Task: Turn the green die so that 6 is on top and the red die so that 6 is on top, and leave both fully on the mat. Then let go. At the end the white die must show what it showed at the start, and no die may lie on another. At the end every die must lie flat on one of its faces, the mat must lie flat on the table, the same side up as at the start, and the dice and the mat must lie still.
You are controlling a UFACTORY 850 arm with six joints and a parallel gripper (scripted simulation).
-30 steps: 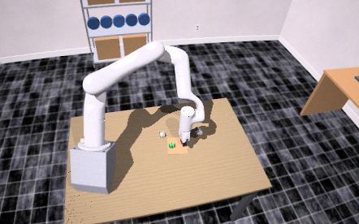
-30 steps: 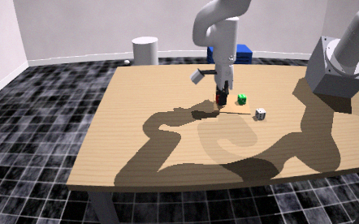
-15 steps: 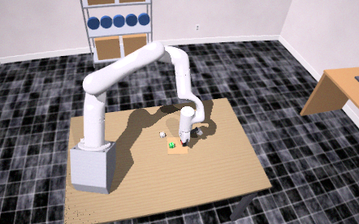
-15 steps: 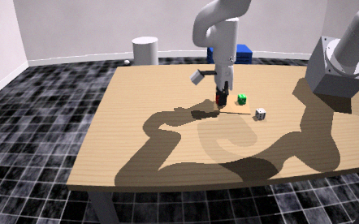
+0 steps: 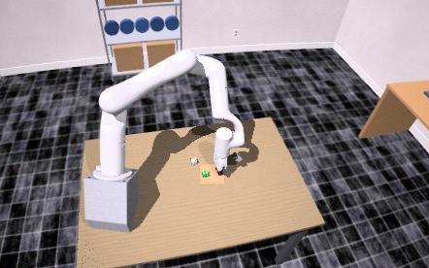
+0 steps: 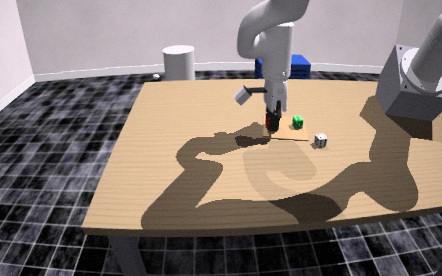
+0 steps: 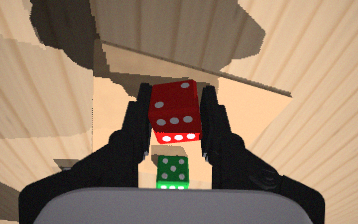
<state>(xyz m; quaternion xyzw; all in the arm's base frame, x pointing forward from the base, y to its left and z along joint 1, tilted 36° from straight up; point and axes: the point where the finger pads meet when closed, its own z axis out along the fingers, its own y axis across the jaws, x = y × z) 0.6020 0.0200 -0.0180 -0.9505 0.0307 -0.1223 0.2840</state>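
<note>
The red die lies 1 cm below my hand. From my hand the other things lie so: tan mat 5 cm behind, 2 cm below; then green die 9 cm behind, 1 cm below; then white die 13 cm behind, 11 cm to the left, 1 cm below.
</note>
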